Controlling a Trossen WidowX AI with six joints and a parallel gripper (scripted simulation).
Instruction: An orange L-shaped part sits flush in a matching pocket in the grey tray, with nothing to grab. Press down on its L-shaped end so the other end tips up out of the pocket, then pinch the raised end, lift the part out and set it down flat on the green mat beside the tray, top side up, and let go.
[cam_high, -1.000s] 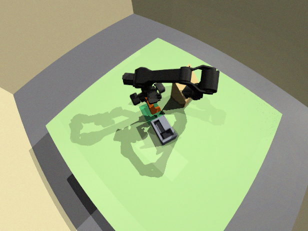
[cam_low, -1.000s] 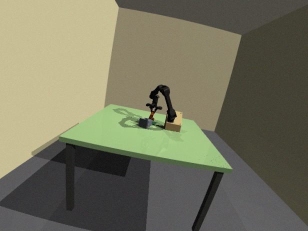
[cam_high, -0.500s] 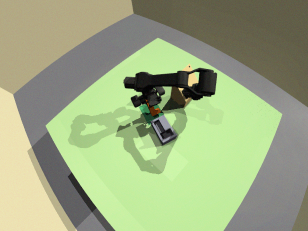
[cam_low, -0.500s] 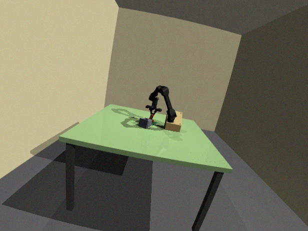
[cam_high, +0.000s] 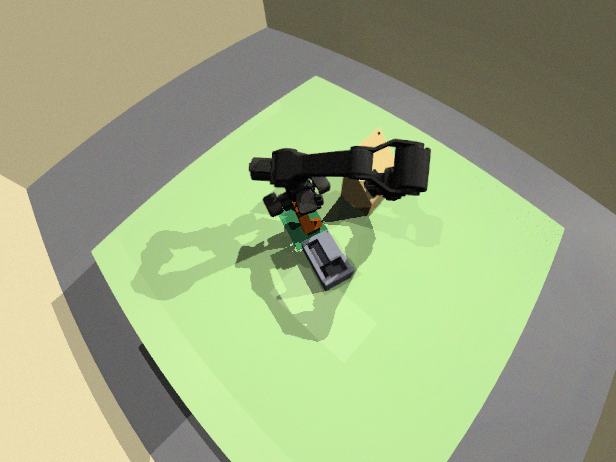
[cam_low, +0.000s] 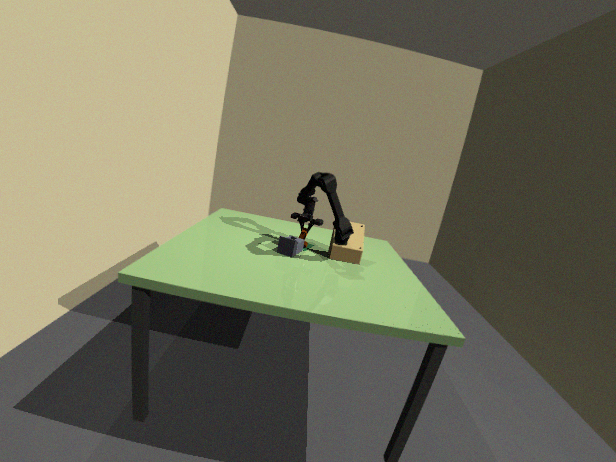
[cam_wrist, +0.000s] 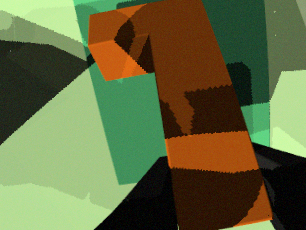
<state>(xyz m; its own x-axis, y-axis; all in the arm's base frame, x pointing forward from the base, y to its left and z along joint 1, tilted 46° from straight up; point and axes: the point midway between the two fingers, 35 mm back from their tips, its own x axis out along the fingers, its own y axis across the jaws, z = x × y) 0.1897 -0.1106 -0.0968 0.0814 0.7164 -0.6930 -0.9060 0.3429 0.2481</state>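
Right now my gripper tip is 30 mm to the right of the orange L-shaped part and 30 mm above it. Round my gripper tip: dark green mat 90 mm below, 20 mm to the left, 10 mm ahead.
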